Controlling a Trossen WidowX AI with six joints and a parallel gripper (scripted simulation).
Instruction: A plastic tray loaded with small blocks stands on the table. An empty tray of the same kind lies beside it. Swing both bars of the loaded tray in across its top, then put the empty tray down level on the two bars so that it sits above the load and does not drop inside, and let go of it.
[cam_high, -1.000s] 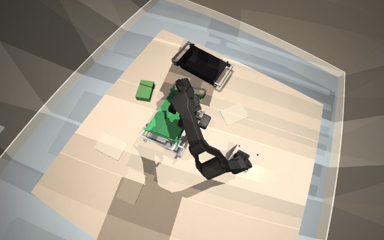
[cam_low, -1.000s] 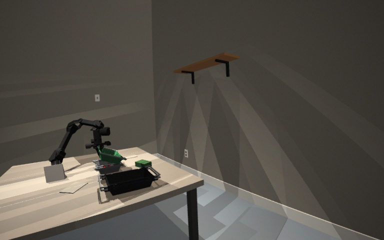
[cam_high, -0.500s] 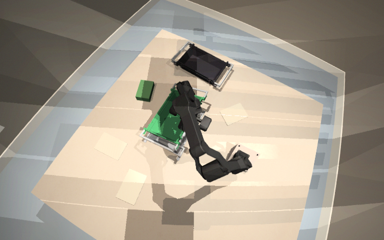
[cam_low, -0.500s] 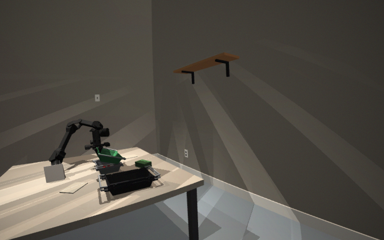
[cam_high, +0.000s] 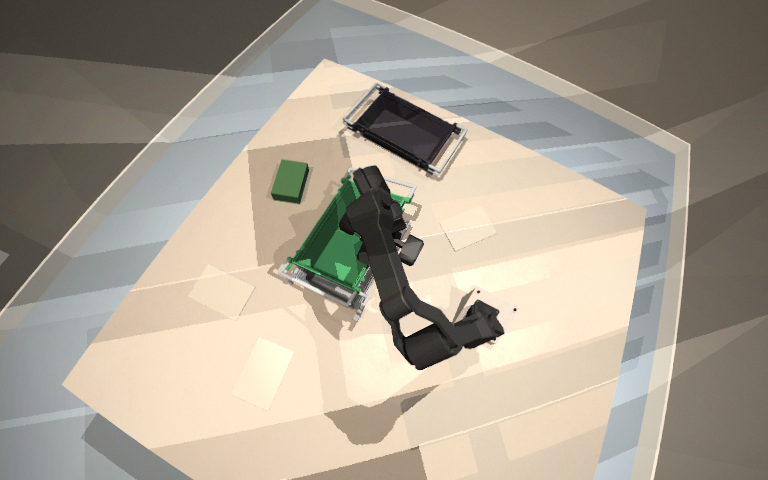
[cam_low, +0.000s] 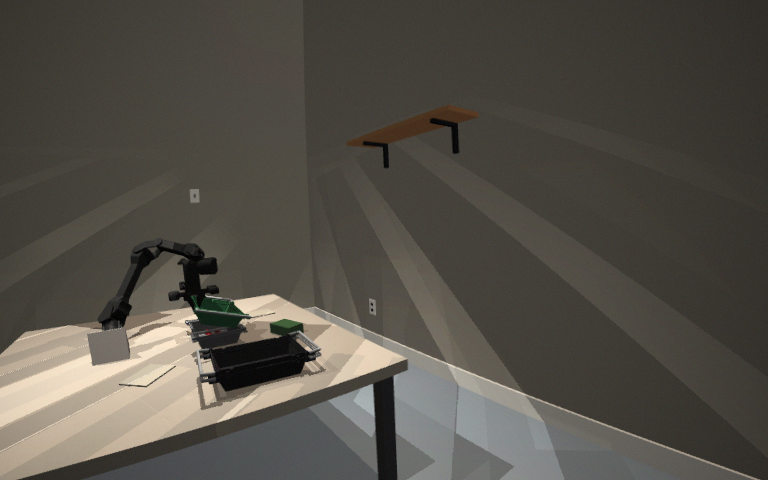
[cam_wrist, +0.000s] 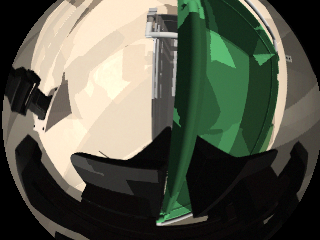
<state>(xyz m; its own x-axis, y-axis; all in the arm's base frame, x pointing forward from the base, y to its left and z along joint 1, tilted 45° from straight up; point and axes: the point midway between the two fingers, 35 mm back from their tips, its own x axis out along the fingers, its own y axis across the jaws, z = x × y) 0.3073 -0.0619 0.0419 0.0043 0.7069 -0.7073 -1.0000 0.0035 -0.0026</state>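
My gripper tip is 8 cm short of the green tray and 1 cm below it. Round my gripper tip: green block 34 cm ahead, 10 cm to the right, 10 cm below.
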